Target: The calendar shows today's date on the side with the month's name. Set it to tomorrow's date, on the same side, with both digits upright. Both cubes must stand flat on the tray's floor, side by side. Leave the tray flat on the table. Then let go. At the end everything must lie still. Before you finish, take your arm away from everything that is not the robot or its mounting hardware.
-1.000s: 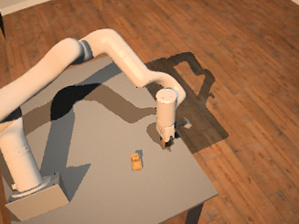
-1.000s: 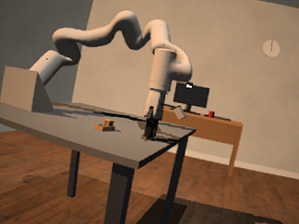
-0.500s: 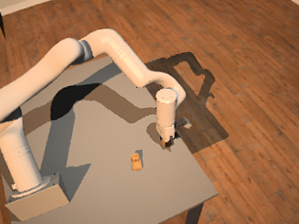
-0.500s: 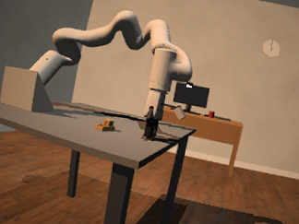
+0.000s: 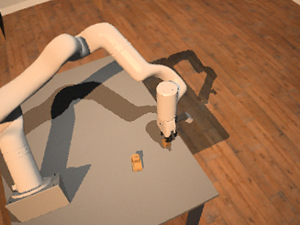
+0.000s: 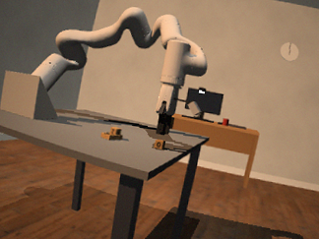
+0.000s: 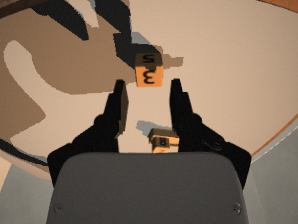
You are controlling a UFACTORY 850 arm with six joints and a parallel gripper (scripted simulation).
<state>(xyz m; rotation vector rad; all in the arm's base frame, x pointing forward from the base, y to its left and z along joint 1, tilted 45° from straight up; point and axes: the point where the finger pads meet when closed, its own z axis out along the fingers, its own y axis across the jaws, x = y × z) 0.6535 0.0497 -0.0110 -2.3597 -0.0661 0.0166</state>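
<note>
Now: hand 6 cm above the orange cube. The rest, counted from my hand: calendar cube (17 cm behind, 3 cm to the right, 5 cm below); then orange tray (18 cm behind, 4 cm to the right, 6 cm below).
</note>
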